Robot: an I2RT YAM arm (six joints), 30 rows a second.
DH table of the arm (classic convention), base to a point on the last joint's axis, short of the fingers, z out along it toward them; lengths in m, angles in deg. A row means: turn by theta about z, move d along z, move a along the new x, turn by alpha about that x. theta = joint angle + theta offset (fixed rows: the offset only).
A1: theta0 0  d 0.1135  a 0.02  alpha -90
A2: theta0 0  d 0  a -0.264  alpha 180
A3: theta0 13.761  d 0  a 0.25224  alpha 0
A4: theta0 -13.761  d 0  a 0.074  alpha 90
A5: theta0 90  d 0  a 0  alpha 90
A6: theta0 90  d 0.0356  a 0  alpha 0
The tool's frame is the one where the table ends.
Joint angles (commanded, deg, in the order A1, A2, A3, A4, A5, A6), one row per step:
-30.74, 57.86, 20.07, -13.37, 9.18, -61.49
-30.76, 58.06, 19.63, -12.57, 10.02, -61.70
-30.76, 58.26, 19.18, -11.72, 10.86, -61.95
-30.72, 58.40, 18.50, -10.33, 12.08, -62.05
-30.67, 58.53, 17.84, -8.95, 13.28, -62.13
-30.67, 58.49, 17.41, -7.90, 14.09, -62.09
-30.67, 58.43, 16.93, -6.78, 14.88, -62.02
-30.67, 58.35, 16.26, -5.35, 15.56, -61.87
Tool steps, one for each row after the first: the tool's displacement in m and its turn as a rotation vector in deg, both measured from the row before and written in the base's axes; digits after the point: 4 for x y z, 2 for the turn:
-0.0005, -0.0004, -0.0018, -0.74, 0.29, -0.39
-0.0004, -0.0003, -0.0018, -0.77, 0.28, -0.34
-0.0006, -0.0004, -0.0021, -1.14, 0.04, -0.66
-0.0005, -0.0003, -0.0020, -1.13, 0.00, -0.66
-0.0003, -0.0004, -0.0007, -0.85, -0.28, -0.56
-0.0004, -0.0003, -0.0008, -0.84, -0.34, -0.57
-0.0006, -0.0001, -0.0013, -0.80, -0.55, -0.56

